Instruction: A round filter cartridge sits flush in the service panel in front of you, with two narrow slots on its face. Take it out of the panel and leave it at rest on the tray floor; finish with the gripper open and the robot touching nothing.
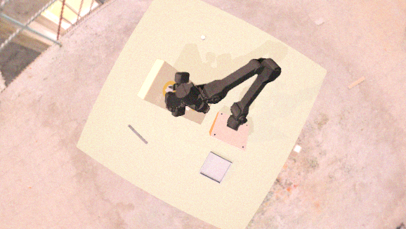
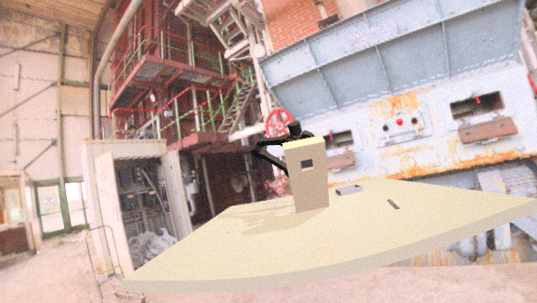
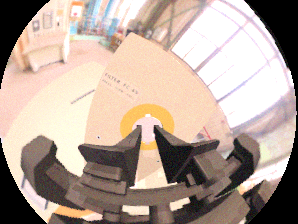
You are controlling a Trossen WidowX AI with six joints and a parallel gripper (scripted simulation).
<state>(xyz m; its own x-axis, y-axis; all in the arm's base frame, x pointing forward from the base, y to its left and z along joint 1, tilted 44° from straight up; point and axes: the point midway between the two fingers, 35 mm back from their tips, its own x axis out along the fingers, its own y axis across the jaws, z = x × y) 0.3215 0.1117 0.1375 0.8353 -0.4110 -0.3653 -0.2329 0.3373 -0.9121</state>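
Now: the round filter cartridge 10 mm ahead of my gripper tip and 10 mm below it. The rest, counted from my gripper tip: tray (390 mm behind, 300 mm to the left, 270 mm below).
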